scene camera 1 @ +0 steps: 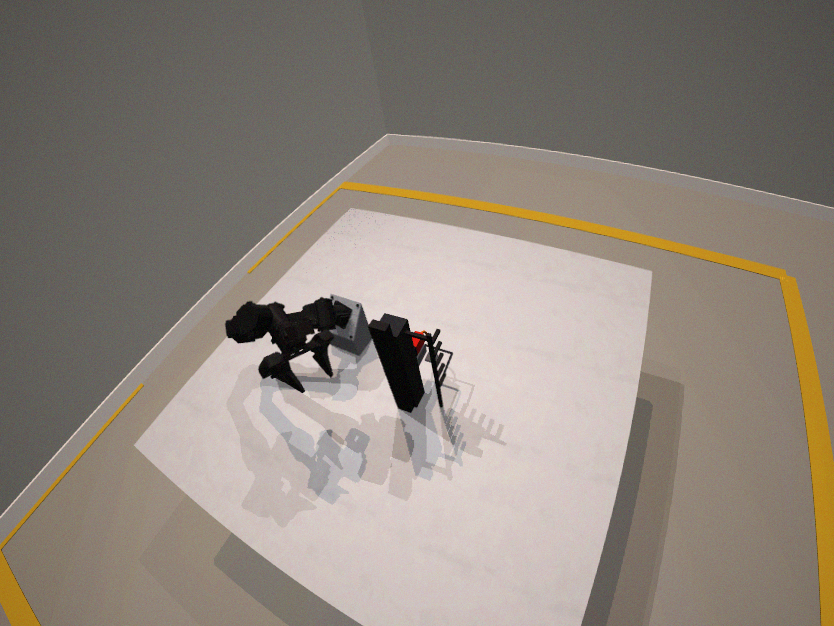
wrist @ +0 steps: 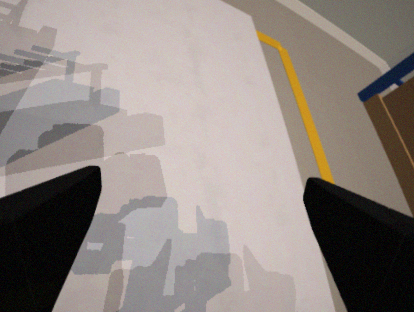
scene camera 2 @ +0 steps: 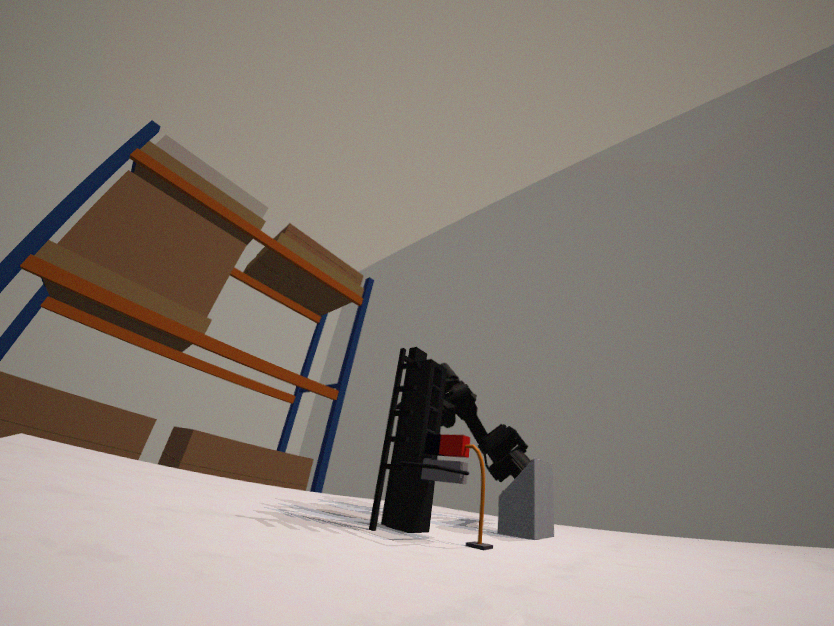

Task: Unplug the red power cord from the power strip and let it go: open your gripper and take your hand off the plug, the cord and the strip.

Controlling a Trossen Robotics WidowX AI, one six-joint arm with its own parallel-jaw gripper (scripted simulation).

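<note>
Scene camera 1 shows my gripper (scene camera 1: 318,384), open and holding nothing. The wrist view also shows the gripper (wrist: 205,183).
</note>
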